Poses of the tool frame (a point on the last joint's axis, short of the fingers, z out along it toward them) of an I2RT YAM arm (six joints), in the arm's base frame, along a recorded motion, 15 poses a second.
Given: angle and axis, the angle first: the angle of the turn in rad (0 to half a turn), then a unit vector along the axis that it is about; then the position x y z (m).
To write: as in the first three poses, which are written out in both.
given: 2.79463, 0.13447, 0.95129, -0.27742, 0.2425, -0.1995, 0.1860
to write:
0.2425, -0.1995, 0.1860
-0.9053, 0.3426, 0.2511
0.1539, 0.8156, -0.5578
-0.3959, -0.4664, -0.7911

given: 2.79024, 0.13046, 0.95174, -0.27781, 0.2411, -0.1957, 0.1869
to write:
0.2411, -0.1957, 0.1869
-0.9059, 0.3364, 0.2573
0.1451, 0.8174, -0.5575
-0.3978, -0.4677, -0.7893

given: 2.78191, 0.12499, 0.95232, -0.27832, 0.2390, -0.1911, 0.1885
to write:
0.2390, -0.1911, 0.1885
-0.9058, 0.3284, 0.2678
0.1325, 0.8198, -0.5571
-0.4025, -0.4691, -0.7860

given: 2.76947, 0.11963, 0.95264, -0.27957, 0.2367, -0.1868, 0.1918
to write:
0.2367, -0.1868, 0.1918
-0.9039, 0.3218, 0.2818
0.1185, 0.8214, -0.5579
-0.4110, -0.4709, -0.7806

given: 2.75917, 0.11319, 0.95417, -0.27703, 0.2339, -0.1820, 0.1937
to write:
0.2339, -0.1820, 0.1937
-0.9031, 0.3116, 0.2956
0.1048, 0.8274, -0.5518
-0.4165, -0.4673, -0.7798

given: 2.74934, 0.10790, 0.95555, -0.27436, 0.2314, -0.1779, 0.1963
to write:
0.2314, -0.1779, 0.1963
-0.9016, 0.3033, 0.3083
0.0935, 0.8328, -0.5457
-0.4222, -0.4632, -0.7792

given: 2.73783, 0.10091, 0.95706, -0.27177, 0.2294, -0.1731, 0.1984
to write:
0.2294, -0.1731, 0.1984
-0.9000, 0.2922, 0.3234
0.0786, 0.8387, -0.5389
-0.4287, -0.4596, -0.7778

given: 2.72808, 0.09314, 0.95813, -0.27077, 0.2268, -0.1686, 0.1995
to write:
0.2268, -0.1686, 0.1995
-0.8991, 0.2798, 0.3367
0.0622, 0.8429, -0.5344
-0.4333, -0.4596, -0.7753

